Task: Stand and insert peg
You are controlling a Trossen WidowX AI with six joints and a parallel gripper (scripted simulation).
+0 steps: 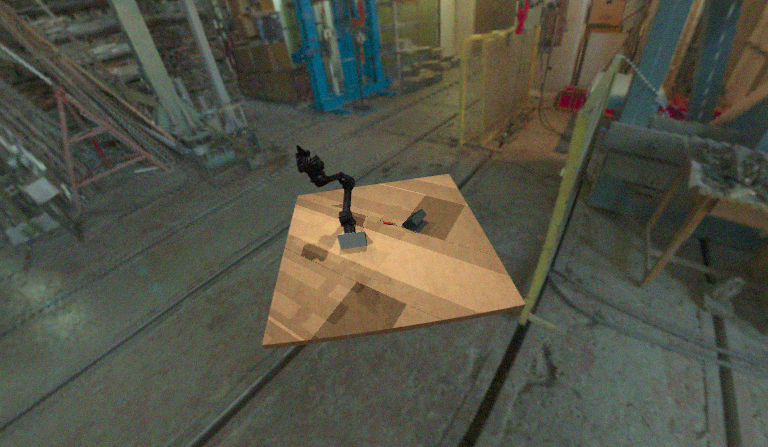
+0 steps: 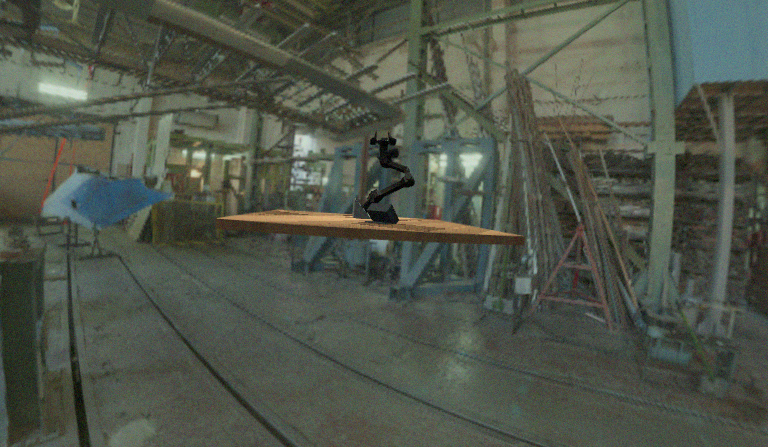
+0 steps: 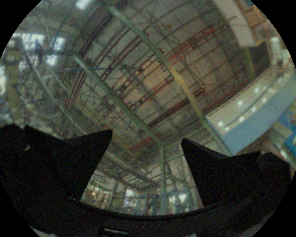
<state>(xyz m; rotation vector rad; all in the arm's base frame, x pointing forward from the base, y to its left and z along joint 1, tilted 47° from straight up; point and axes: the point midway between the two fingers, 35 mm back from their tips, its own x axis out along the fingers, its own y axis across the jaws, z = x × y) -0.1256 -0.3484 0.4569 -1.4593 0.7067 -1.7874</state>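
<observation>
My gripper tip is 480 mm short of the red peg, 50 mm to the right of it and 620 mm above it. Round my gripper tip: dark sloped panel 630 mm ahead, 40 mm to the left, 590 mm below.
</observation>
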